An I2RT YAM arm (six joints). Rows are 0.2 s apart.
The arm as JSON. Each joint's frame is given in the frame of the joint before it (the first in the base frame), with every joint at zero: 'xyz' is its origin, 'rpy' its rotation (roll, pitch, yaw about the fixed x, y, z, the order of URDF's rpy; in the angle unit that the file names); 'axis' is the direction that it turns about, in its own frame. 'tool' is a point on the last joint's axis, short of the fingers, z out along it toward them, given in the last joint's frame.
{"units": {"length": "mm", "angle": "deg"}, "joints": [
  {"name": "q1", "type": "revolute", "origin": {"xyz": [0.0, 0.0, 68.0], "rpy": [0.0, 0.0, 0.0]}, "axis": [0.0, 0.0, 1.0]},
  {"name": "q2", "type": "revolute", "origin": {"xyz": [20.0, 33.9, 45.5], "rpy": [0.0, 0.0, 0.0]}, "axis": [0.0, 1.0, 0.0]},
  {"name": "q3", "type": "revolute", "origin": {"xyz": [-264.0, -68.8, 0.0], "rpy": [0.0, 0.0, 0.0]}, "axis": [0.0, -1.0, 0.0]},
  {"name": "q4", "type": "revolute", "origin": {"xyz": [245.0, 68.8, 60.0], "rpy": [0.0, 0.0, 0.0]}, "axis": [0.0, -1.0, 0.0]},
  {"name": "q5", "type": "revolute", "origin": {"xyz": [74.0, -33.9, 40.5], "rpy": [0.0, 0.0, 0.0]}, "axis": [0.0, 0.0, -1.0]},
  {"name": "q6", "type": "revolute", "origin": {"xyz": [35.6, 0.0, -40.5], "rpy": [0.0, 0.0, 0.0]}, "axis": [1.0, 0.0, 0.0]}
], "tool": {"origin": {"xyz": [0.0, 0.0, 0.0], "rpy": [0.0, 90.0, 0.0]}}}
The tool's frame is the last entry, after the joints.
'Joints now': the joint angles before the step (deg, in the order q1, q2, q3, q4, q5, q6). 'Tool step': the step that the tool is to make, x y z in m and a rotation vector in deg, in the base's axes. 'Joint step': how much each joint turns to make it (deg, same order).
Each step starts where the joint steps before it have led.
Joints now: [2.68, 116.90, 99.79, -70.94, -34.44, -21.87]
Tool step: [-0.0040, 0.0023, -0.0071, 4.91, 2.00, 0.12]
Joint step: [0.00, 0.01, -2.02, 0.24, -5.00, -0.03]
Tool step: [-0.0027, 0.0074, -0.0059, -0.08, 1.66, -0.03]
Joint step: [1.11, 0.02, -1.33, 0.62, -0.02, 1.47]
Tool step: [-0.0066, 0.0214, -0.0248, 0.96, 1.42, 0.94]
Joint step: [3.17, 0.01, -5.81, 6.35, -1.10, 2.90]
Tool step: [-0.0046, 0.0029, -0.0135, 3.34, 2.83, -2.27]
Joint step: [0.26, -0.02, -3.56, 3.45, -3.67, 3.42]
